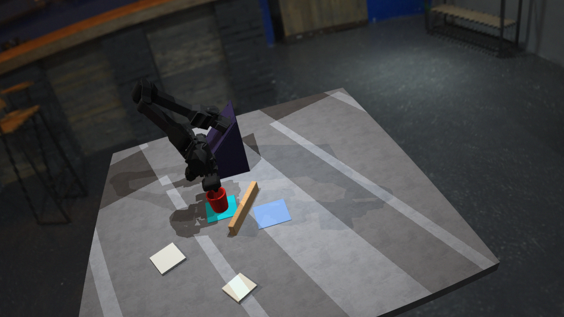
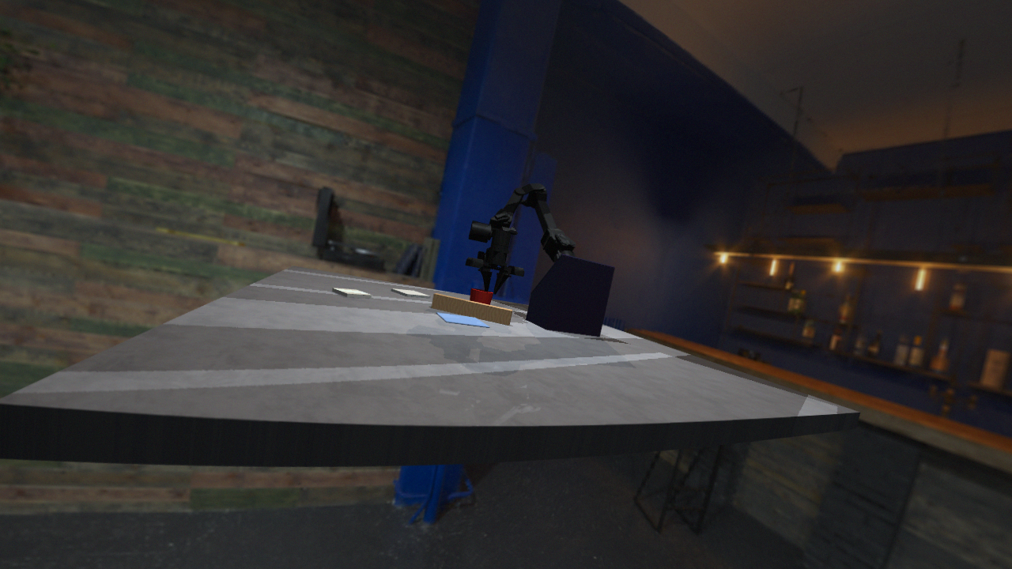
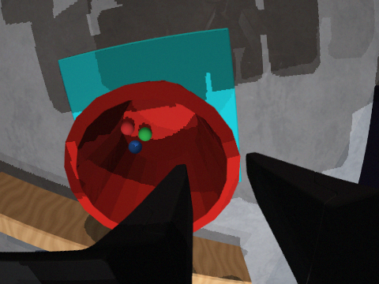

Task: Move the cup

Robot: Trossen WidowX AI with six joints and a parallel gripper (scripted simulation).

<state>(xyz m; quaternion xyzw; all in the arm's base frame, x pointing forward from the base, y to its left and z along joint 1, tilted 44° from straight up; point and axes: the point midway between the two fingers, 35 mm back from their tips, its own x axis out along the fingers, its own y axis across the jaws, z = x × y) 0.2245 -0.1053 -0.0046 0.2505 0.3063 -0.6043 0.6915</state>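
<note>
The red cup is 3 cm below my gripper tip and 3 cm ahead of it. From my gripper tip the other things lie so: wooden bar 9 cm to the left, 7 cm ahead, 6 cm below; cyan pad 8 cm below, 3 cm ahead; pale blue pad 18 cm to the left, 11 cm ahead, 8 cm below.
</note>
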